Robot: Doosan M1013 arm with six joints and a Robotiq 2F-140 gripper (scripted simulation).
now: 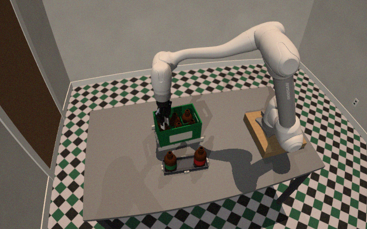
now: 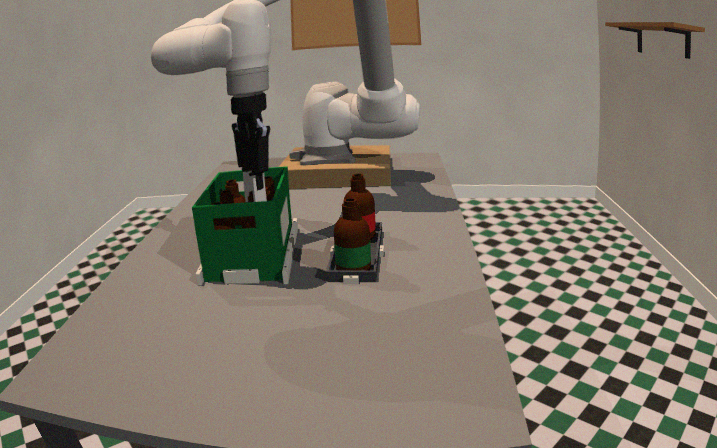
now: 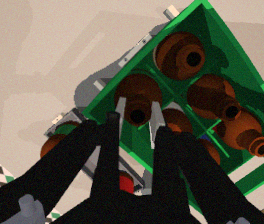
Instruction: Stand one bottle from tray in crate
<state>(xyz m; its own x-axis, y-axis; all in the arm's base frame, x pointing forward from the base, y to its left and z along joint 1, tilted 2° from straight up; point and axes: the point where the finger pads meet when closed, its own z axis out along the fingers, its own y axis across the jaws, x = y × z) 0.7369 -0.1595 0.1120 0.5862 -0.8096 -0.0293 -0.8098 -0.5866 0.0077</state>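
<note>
Right now my hand is 9 cm past the crate, 4 cm to the left of it and 11 cm above it. Also, from my hand: dark tray: 6 cm behind, 21 cm to the left, 18 cm below.
</note>
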